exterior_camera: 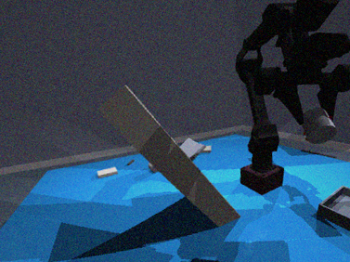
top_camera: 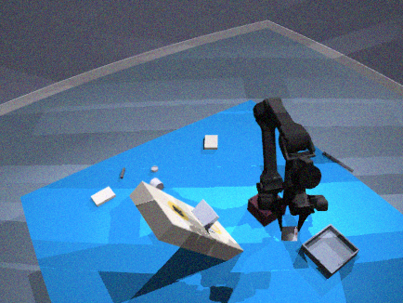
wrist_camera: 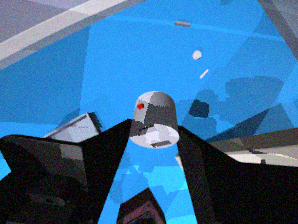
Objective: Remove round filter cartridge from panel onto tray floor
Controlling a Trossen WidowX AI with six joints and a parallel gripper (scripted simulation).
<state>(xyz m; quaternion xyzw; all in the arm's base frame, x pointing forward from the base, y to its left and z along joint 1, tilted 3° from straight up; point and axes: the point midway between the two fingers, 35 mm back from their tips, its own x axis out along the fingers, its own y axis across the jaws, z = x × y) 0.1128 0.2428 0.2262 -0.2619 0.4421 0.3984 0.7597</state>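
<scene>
Now: the grey tray 220 mm behind my gripper tip, 30 mm to the left of it and 250 mm below it. The rest, counted from my gripper tip: beige service panel 200 mm ahead, 220 mm to the right, 80 mm below; white round filter cartridge right at my gripper tip.
</scene>
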